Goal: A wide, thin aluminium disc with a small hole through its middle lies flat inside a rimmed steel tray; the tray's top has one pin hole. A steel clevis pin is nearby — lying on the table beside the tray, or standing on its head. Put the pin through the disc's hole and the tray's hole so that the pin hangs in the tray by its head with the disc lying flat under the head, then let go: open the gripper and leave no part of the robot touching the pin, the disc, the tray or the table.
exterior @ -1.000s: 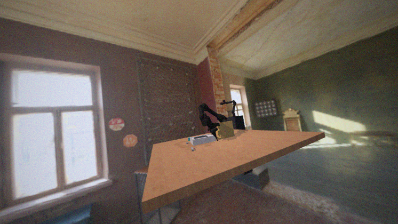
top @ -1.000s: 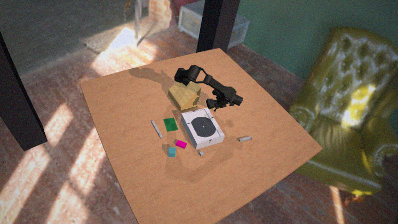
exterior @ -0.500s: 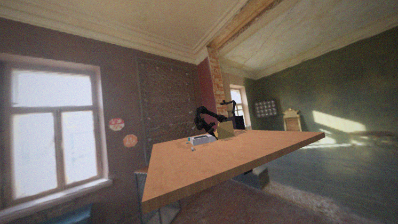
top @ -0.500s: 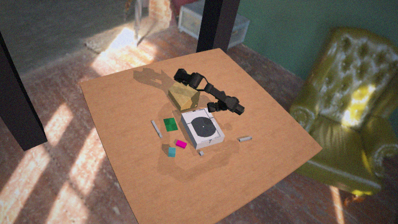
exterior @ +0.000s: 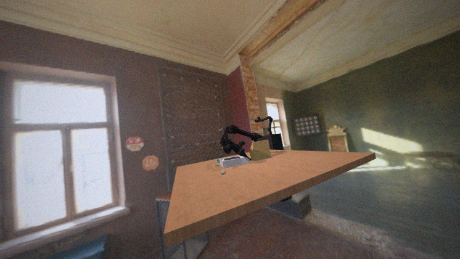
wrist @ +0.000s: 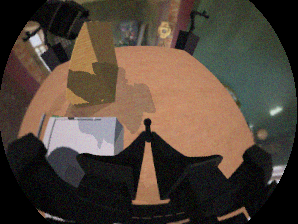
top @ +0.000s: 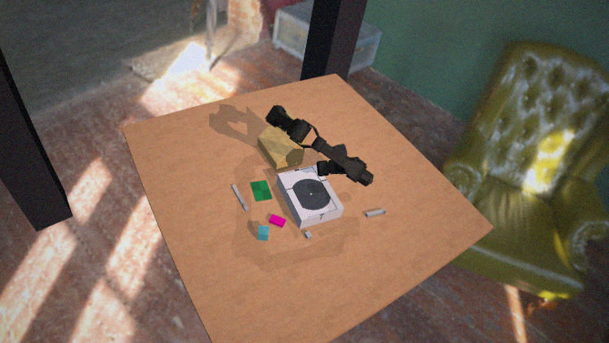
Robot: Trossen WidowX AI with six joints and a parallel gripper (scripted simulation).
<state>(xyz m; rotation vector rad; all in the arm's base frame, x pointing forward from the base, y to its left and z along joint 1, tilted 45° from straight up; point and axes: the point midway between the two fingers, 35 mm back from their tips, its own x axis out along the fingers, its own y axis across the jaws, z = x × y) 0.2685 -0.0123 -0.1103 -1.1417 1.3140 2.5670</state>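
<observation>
Right now my gripper tip is 1 cm past the dark clevis pin and 1 cm above it. From my gripper tip the other things lie so: green tile (30 cm to the right, 8 cm behind, 7 cm below); then dark grey disc (17 cm to the right, 7 cm ahead, 1 cm below); then rimmed tray (16 cm to the right, 6 cm ahead, 2 cm below).
</observation>
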